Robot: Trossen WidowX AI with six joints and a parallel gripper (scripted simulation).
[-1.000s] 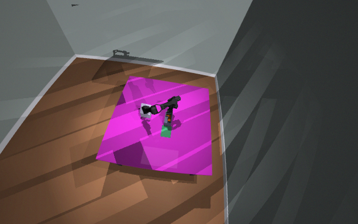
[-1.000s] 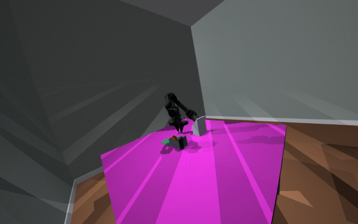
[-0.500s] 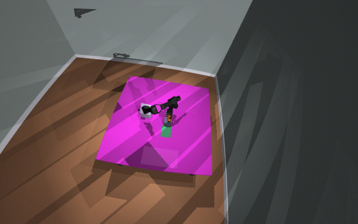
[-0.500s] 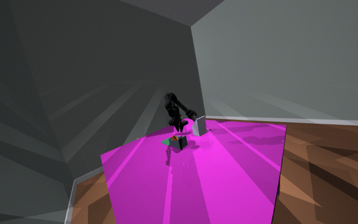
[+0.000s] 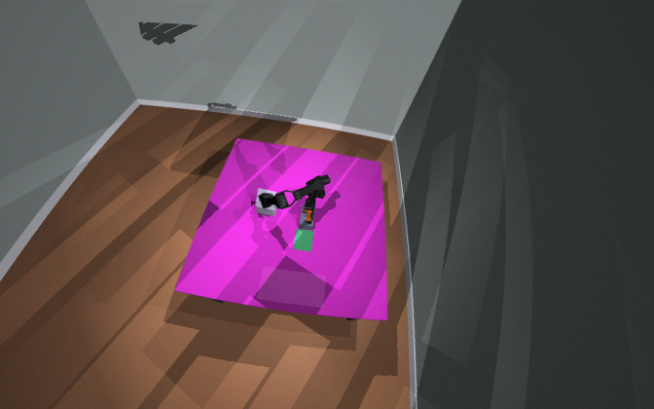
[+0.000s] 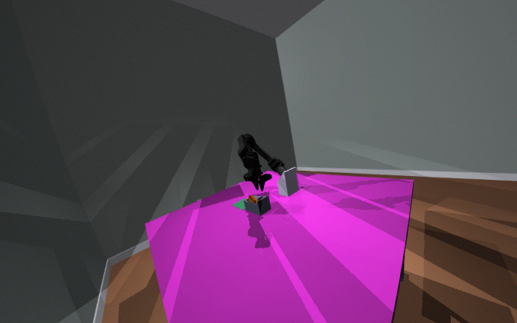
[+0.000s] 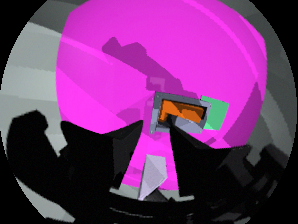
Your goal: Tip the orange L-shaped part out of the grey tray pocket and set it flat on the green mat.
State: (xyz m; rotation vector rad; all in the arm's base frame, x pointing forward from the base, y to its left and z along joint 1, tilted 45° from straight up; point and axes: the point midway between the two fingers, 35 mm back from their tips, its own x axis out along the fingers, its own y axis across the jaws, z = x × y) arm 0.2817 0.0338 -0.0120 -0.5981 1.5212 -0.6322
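My gripper tip is 100 mm above the orange L-shaped part, 40 mm to the left of it and 10 mm past it. Also, from my gripper tip: green mat (220 mm to the right, 160 mm below, 10 mm behind).
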